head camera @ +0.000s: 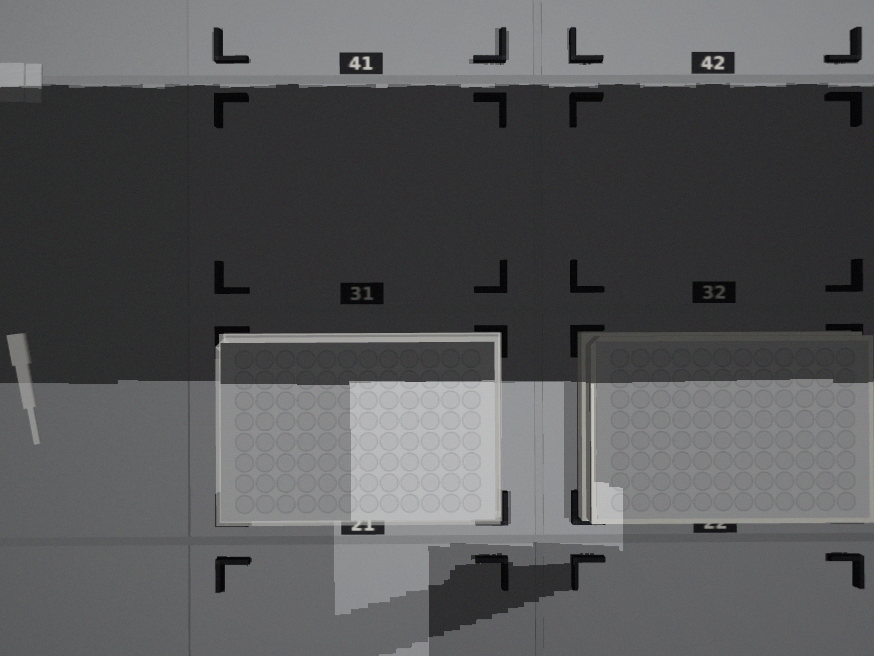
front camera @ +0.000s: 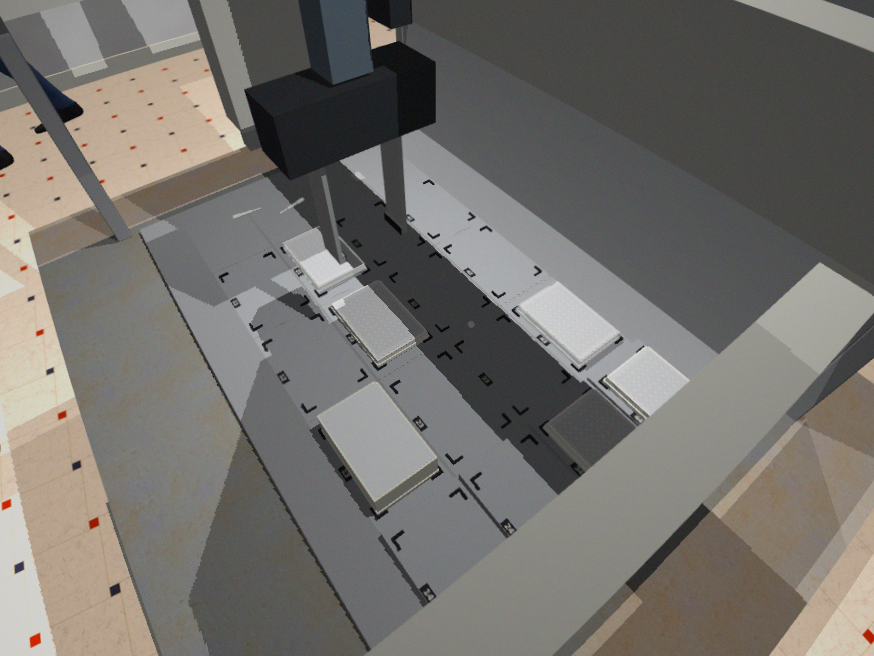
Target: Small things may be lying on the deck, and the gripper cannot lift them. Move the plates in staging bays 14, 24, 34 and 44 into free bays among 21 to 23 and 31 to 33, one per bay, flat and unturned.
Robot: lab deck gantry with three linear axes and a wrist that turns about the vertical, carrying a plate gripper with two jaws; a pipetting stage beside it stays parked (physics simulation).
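Seen in the pictures: gripper, fingertip midpoint: (front camera: 366,239); robot's base, origin of the base link: (front camera: 221,277).
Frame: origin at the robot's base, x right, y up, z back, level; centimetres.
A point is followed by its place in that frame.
Bays 14 and 24 show bare floor in the front view. One white plate (front camera: 317,269) {y 1.4, x -12.6, z -9.2 cm} (head camera: 423,451) {y 1.4, x -14.1, z -9.3 cm} lies flat in bay 21. Another plate (front camera: 374,324) {y 1.4, x -13.8, z -23.6 cm} (head camera: 727,437) {y 1.4, x -14.6, z -22.6 cm} lies flat in bay 22, partly shaded. A shaded plate (front camera: 589,430) {y 2.9, x -25.0, z -53.2 cm} is in bay 34, and a bright plate (front camera: 645,381) {y 2.9, x -35.7, z -52.9 cm} is in bay 44; the front beam partly hides both. Bays 23, 31, 32 and 33 hold no plate. My gripper (front camera: 372,247) {y 16.0, x -15.0, z -22.8 cm} is open, its jaws wide apart with no plate between them, hanging by the plate in bay 21; its exact height is unclear.
A tall pale box (front camera: 377,444) {y 4.2, x -4.0, z -40.2 cm} stands in bay 13. A white plate (front camera: 568,321) {y 1.4, x -36.0, z -39.6 cm} is in bay 43. A small round piece (front camera: 470,324) {y 0.4, x -25.1, z -31.1 cm} lies between bays 32 and 33. Thin pale pieces (front camera: 247,212) {y 0.4, x -9.6, z 12.0 cm} (front camera: 291,205) {y 0.5, x -16.7, z 8.8 cm} and a small block (front camera: 360,175) {y 0.1, x -31.5, z 9.5 cm} (head camera: 21,74) {y 0.1, x -31.2, z 9.2 cm} lie at the far end.
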